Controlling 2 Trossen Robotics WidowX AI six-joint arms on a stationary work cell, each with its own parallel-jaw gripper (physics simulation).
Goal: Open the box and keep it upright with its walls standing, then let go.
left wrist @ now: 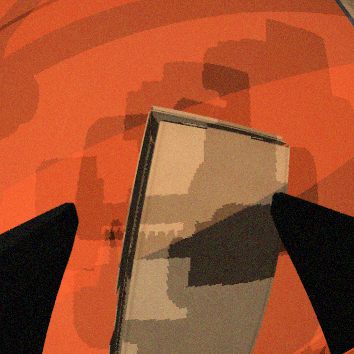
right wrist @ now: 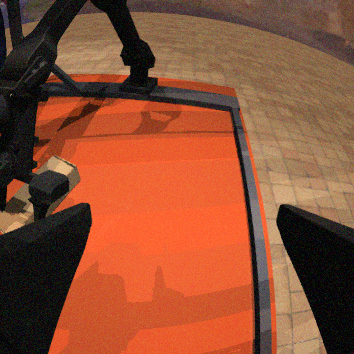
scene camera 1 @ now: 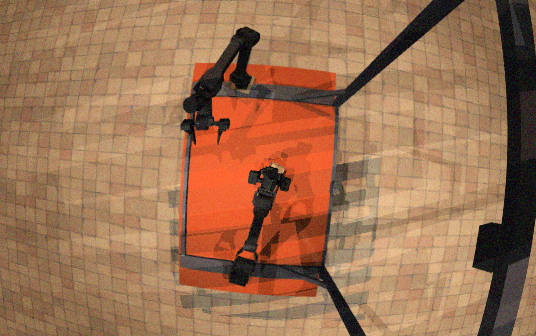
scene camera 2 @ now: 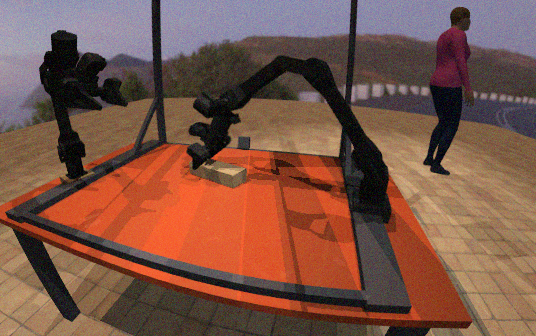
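Where they show: left gripper, fingertip midpoint: [left wrist: 174, 208] [right wrist: 18, 218] [scene camera 2: 201, 163]; right gripper, fingertip midpoint: [right wrist: 186, 214] [scene camera 1: 206, 144] [scene camera 2: 115, 106]; left arm's base, origin of the base link: [right wrist: 138, 81] [scene camera 2: 371, 199]; right arm's base, origin of the base link: [scene camera 1: 242, 82] [scene camera 2: 76, 174].
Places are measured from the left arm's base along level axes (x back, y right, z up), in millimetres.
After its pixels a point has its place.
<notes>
A low tan box [scene camera 1: 278, 168] {z 2, x -564, y 81 mm} [scene camera 2: 227, 173] {z -1, x -426, y 19 mm} [left wrist: 175, 150] {z 1, x -569, y 55 mm} [right wrist: 66, 169] {z 1, x -410, y 17 mm} lies flat on the orange table. Its top panel is down, with narrow dark gaps along the left and far edges in the left wrist view. My left gripper [scene camera 1: 270, 176] {z 2, x -543, y 53 mm} [scene camera 2: 204, 150] [left wrist: 174, 208] {z 2, x -543, y 53 mm} is open, pointing down close above the box. In the left wrist view its right finger overlaps the box's right edge and its left finger is out over the table; contact cannot be told. My right gripper [scene camera 1: 206, 143] {z 237, x -597, y -223 mm} [scene camera 2: 113, 106] {z 237, x -597, y -223 mm} [right wrist: 186, 214] {z 237, x -597, y -223 mm} is open and empty, high over the table edge, away from the box.
The orange table [scene camera 1: 225, 200] {z -38, x -357, y -142 mm} [scene camera 2: 175, 225] {z -38, x -443, y -232 mm} has dark grey rails [scene camera 2: 200, 272] {z -18, x -295, y -353 mm} [right wrist: 255, 230] {z -18, x -437, y -360 mm} around its work area. Dark upright posts [scene camera 2: 157, 65] {z 347, x -934, y 296 mm} [scene camera 2: 351, 65] {z 349, x -93, y 392 mm} stand at the back. Shadows fall over the table and box. A person [scene camera 2: 452, 60] stands beyond the table.
</notes>
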